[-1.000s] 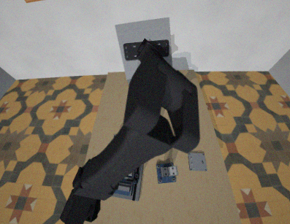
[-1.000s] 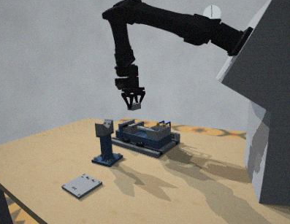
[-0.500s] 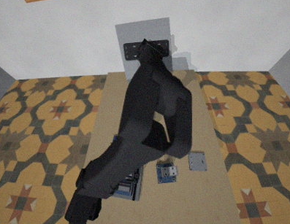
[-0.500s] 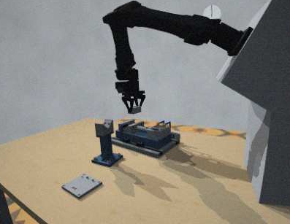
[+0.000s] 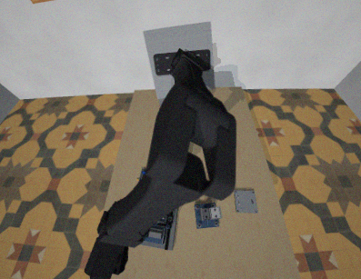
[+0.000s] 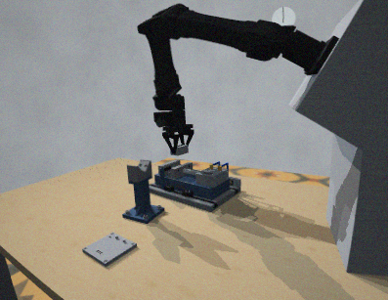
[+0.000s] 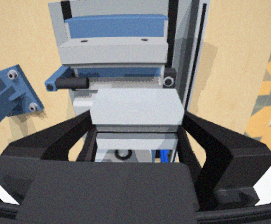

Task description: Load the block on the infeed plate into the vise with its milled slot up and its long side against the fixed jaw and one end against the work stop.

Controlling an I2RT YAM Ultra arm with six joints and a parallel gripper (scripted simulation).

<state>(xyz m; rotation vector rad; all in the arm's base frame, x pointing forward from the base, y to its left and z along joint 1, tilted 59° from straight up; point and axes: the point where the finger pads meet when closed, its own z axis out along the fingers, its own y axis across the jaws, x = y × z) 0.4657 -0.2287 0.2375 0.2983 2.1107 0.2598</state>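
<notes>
The part lies 1 cm above my hand. The rest, counted from my hand: fixed jaw (4 cm ahead, 1 cm to the left, 7 cm below); then moving jaw (2 cm behind, 3 cm to the left, 7 cm below); then work stop (2 cm ahead, 7 cm to the left, 6 cm below).
</notes>
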